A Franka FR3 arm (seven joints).
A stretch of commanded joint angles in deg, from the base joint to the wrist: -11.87, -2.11, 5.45, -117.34, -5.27, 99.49, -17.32; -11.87, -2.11, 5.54, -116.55, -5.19, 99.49, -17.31; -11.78, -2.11, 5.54, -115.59, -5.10, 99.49, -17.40; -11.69, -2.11, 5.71, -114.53, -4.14, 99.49, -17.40; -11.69, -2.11, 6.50, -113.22, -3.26, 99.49, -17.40; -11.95, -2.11, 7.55, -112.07, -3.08, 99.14, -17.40; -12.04, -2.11, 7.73, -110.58, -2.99, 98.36, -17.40; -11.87, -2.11, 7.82, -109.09, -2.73, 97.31, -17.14; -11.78, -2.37, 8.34, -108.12, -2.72, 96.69, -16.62; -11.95, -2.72, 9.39, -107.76, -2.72, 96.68, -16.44; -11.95, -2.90, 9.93, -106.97, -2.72, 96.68, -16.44
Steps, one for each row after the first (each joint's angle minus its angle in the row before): 0.00, 0.00, 0.09, 0.79, 0.08, 0.00, 0.01; 0.09, 0.00, 0.00, 0.96, 0.09, 0.00, -0.09; 0.09, 0.00, 0.17, 1.06, 0.96, 0.00, 0.00; 0.00, 0.00, 0.79, 1.31, 0.88, 0.00, 0.00; -0.26, 0.00, 1.05, 1.15, 0.18, -0.35, 0.00; -0.09, 0.00, 0.18, 1.49, 0.09, -0.78, 0.00; 0.17, 0.00, 0.09, 1.49, 0.26, -1.05, 0.26; 0.09, -0.26, 0.52, 0.97, 0.01, -0.62, 0.52; -0.17, -0.35, 1.05, 0.36, 0.00, -0.01, 0.18; 0.00, -0.18, 0.54, 0.79, 0.00, 0.00, 0.00
